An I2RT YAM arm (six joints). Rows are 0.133 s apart.
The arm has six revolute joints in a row. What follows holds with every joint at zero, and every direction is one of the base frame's. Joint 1 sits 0.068 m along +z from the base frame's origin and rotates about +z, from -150 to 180 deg. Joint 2 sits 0.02 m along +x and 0.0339 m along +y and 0.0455 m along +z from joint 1 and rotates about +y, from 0 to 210 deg. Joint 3 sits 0.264 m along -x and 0.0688 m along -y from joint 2 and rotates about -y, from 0 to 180 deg. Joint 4 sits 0.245 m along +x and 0.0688 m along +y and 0.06 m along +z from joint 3 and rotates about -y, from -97 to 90 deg. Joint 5 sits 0.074 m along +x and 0.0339 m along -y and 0.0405 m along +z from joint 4 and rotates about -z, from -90 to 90 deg. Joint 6 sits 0.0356 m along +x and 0.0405 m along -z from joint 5 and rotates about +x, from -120 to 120 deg. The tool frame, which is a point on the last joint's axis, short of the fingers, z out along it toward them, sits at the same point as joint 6; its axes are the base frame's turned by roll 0, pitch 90 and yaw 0 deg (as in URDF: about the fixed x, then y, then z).
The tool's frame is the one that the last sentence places.
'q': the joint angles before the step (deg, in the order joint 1, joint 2, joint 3, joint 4, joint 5, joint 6). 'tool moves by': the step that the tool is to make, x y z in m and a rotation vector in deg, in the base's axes. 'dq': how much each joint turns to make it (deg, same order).
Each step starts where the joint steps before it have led.
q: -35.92 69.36 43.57 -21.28 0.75 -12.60
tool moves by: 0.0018 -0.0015 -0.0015 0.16 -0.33 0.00
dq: -0.08 0.62 -0.01 0.80 -0.29 0.16
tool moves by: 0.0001 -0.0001 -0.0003 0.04 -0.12 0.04
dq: -0.02 0.03 -0.07 0.18 -0.12 0.03
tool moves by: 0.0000 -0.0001 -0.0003 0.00 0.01 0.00
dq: -0.02 0.03 -0.05 0.07 -0.01 -0.02
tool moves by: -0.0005 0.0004 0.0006 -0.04 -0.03 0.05
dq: 0.00 -0.21 -0.01 -0.15 -0.02 -0.04
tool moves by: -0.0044 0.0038 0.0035 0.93 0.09 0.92
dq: -0.06 -1.47 0.09 -2.18 -1.18 -0.24
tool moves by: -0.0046 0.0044 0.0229 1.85 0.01 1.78
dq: -0.16 -2.01 4.38 -7.51 -2.40 -0.44
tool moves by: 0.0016 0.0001 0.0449 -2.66 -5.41 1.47
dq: -0.02 -1.64 7.47 -3.20 -1.80 -0.33
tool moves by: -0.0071 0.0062 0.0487 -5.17 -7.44 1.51
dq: -0.01 -3.19 6.44 -0.65 -1.34 -0.75
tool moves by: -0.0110 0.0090 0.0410 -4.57 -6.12 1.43
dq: 0.00 -2.51 5.67 -0.64 -1.21 -0.77
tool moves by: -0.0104 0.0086 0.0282 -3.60 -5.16 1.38
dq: -0.01 -1.98 3.55 0.71 -1.34 -0.41
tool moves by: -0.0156 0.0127 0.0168 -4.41 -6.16 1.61
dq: 0.01 -4.21 -0.51 3.82 -1.56 -0.36
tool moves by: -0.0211 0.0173 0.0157 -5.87 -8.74 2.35
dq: 0.00 -5.88 -2.28 6.95 -2.38 0.15
